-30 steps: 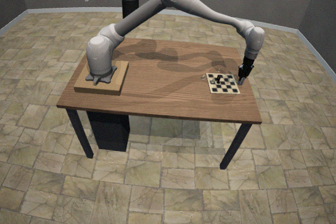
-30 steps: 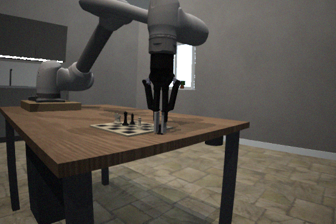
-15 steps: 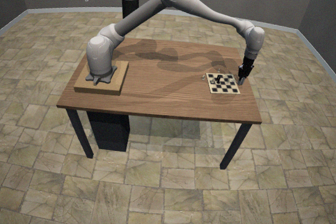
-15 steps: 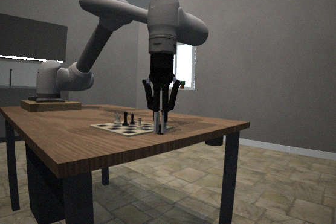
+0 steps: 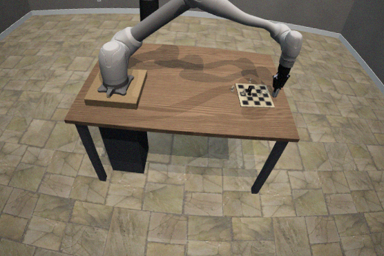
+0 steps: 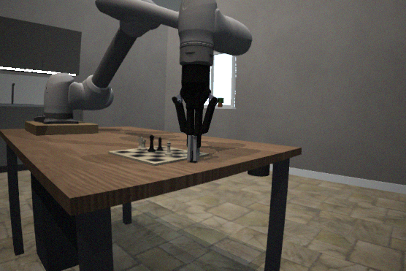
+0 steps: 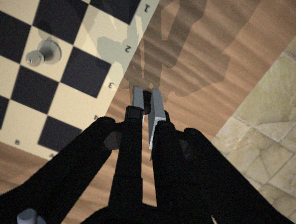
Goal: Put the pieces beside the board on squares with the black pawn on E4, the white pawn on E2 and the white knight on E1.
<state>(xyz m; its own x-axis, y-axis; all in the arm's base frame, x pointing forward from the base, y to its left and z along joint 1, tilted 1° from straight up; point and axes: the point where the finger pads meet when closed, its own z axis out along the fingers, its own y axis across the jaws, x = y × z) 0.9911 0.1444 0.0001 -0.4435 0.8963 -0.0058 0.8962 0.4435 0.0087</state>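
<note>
My hand is 14 cm past the chessboard, 4 cm above it and 2 cm to the left of it. The rest, counted from my hand: white pawn (16 cm behind, 12 cm to the left, 3 cm below); black pawn (3 cm below); pale pawn (10 cm behind, 1 cm to the right, 1 cm below).
</note>
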